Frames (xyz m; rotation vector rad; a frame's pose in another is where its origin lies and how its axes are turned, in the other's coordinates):
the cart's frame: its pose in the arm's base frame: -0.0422 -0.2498 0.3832 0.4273 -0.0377 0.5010
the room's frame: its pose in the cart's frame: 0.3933 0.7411 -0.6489 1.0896 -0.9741 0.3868
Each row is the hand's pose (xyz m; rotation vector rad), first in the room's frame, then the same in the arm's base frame.
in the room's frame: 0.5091 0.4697 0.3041 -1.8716 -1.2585 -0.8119
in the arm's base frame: -0.1393 0.2855 0.7043 0.2592 -0.7957 -1.5552
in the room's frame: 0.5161 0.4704 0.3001 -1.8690 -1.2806 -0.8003
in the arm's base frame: -0.1355 0.2876 0.7111 0.2587 -0.8125 -1.5669
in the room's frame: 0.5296 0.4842 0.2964 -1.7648 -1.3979 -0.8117
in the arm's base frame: -0.1379 0.2855 0.7305 0.3516 -0.8555 -1.6443
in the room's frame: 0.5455 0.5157 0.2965 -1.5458 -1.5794 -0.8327
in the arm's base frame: -0.1527 0.2758 0.7611 0.5480 -0.9219 -1.7640
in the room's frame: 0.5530 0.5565 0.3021 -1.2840 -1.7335 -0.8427
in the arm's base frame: -0.1799 0.2610 0.7892 0.7857 -0.9863 -1.8614
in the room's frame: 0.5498 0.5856 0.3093 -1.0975 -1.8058 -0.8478
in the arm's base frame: -0.2046 0.2493 0.8020 0.9609 -1.0175 -1.9033
